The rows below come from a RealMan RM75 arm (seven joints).
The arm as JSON. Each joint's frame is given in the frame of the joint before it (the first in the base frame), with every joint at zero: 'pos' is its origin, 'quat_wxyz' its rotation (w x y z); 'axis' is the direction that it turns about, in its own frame. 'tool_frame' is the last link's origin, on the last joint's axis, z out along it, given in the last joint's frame.
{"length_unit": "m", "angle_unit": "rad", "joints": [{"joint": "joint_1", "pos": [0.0, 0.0, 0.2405], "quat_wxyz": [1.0, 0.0, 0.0, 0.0], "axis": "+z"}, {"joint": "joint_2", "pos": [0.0, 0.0, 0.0], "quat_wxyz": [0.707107, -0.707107, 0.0, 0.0], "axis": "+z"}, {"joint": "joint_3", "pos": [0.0, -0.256, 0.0], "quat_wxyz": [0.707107, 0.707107, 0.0, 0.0], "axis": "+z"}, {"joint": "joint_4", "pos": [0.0, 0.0, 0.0], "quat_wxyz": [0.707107, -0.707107, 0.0, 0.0], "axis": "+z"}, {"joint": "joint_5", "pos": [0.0, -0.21, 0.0], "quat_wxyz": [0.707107, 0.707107, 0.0, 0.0], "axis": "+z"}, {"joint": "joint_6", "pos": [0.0, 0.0, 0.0], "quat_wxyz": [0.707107, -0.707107, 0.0, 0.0], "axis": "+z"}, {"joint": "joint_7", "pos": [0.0, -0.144, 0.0], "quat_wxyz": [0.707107, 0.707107, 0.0, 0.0], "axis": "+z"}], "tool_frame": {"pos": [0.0, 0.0, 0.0], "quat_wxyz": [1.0, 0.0, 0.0, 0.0]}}
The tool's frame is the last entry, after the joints.
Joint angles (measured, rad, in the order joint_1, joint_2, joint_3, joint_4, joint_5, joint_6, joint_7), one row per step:
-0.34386 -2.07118 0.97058 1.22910 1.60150 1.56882 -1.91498
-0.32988 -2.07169 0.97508 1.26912 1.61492 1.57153 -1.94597
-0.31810 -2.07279 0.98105 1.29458 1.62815 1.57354 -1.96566
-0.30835 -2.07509 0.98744 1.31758 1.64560 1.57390 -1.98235
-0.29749 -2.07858 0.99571 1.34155 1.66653 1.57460 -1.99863
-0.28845 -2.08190 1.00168 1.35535 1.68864 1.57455 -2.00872
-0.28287 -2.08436 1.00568 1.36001 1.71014 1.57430 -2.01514
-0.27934 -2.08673 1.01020 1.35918 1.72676 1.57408 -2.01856
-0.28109 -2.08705 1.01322 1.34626 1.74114 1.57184 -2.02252
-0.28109 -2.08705 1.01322 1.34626 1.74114 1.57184 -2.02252
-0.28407 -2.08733 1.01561 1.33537 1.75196 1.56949 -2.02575
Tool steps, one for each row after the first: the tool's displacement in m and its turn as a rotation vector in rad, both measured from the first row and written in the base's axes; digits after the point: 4 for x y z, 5 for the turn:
0.0012 -0.0030 0.0028 -0.00338 0.01668 0.00863
0.0009 -0.0058 0.0034 -0.00936 0.03177 0.01718
0.0006 -0.0080 0.0029 -0.01505 0.04985 0.02565
0.0001 -0.0106 0.0016 -0.02242 0.07095 0.03458
-0.0020 -0.0126 -0.0004 -0.02975 0.09099 0.04638
-0.0049 -0.0139 -0.0028 -0.03815 0.10859 0.05936
-0.0073 -0.0149 -0.0056 -0.04770 0.12103 0.06972
-0.0105 -0.0147 -0.0089 -0.06055 0.12811 0.08464
-0.0105 -0.0147 -0.0089 -0.06055 0.12811 0.08464
-0.0125 -0.0141 -0.0115 -0.07051 0.13302 0.09540

